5 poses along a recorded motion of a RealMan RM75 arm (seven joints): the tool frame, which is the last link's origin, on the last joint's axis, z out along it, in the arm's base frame.
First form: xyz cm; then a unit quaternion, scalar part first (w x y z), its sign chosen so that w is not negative.
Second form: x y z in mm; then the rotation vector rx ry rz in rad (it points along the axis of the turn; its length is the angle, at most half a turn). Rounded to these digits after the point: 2 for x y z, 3 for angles.
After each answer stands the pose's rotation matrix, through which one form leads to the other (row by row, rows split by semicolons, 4 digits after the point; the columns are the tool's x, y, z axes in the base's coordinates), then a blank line. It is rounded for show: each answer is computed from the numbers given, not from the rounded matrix.
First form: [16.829 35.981 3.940 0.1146 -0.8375 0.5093 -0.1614]
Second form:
[168.29 359.81 39.40 -2.455 1.493 -0.473]
0.4291 -0.8161 0.3871; -0.8901 -0.4549 0.0276; 0.1536 -0.3564 -0.9216

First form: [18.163 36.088 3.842 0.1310 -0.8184 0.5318 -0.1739]
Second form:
[181.63 360.88 38.42 -2.377 1.544 -0.505]
0.3739 -0.8249 0.4240; -0.9160 -0.4001 0.0295; 0.1453 -0.3994 -0.9052

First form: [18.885 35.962 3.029 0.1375 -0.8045 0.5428 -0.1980]
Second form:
[188.85 359.62 30.29 -2.328 1.570 -0.573]
0.3323 -0.8189 0.4679; -0.9279 -0.3729 0.0063; 0.1693 -0.4362 -0.8838

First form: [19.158 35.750 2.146 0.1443 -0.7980 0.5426 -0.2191]
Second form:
[191.58 357.50 21.46 -2.300 1.564 -0.631]
0.3152 -0.8027 0.5063; -0.9292 -0.3696 -0.0075; 0.1931 -0.4680 -0.8624

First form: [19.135 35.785 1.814 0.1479 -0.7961 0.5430 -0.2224]
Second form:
[191.35 357.85 18.14 -2.290 1.562 -0.640]
0.3114 -0.7988 0.5147; -0.9304 -0.3665 -0.0060; 0.1935 -0.4770 -0.8573

